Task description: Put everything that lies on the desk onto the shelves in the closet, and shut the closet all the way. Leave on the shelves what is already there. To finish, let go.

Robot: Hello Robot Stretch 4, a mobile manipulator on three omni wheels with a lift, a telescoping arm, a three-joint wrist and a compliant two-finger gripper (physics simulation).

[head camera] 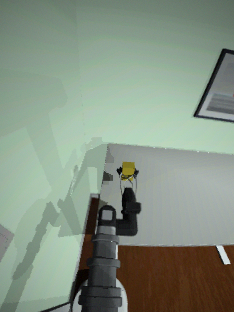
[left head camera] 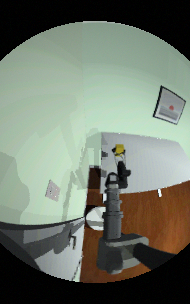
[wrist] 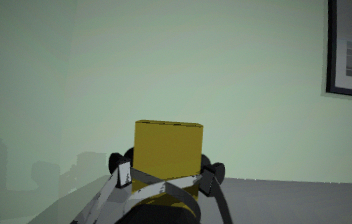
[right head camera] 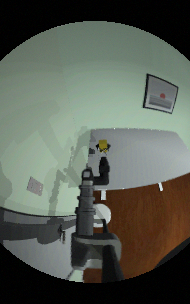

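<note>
My gripper (head camera: 128,171) (left head camera: 119,151) (right head camera: 103,146) (wrist: 167,163) is shut on a yellow block (head camera: 128,167) (left head camera: 119,148) (right head camera: 103,144) (wrist: 168,150). The block is upright between the two fingertips, with its top above them in the wrist view. The gripper holds it over the left part of the grey desk (head camera: 175,200) (left head camera: 150,160) (right head camera: 145,155) (wrist: 280,200); its height above the top is hard to tell. The closet's shelves do not show in these views.
A framed picture (head camera: 217,92) (left head camera: 169,105) (right head camera: 160,94) (wrist: 342,50) hangs on the green wall behind the desk. A white round object (left head camera: 95,218) (right head camera: 102,214) is on the brown floor near the desk's left front. A pale door with a handle (left head camera: 73,241) is at lower left.
</note>
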